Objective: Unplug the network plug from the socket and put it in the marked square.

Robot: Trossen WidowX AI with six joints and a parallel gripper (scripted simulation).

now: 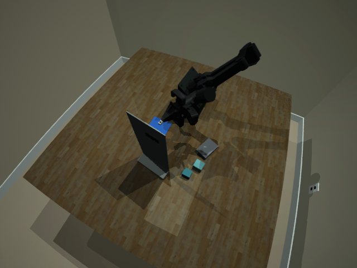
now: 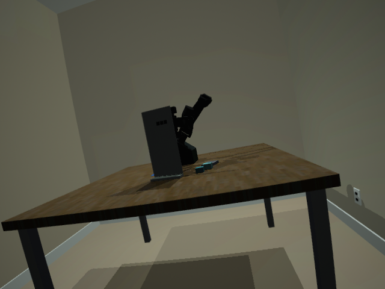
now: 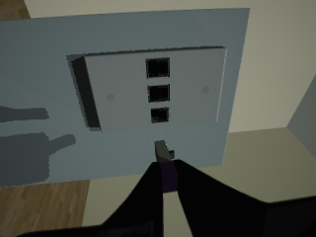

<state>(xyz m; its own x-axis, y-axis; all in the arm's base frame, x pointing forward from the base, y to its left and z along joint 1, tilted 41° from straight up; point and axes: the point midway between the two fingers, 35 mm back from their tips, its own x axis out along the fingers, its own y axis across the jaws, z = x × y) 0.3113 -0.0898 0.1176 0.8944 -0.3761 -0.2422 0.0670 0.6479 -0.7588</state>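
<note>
Now: gripper tip 12 cm past the blue marked square, 10 cm to the left of it and 29 cm above it. Round my gripper tip: upright panel: 9 cm ahead, 1 cm to the right, 12 cm below; flat grey tile: 10 cm behind, 20 cm to the left, 28 cm below; network plug: right at my gripper tip.
</note>
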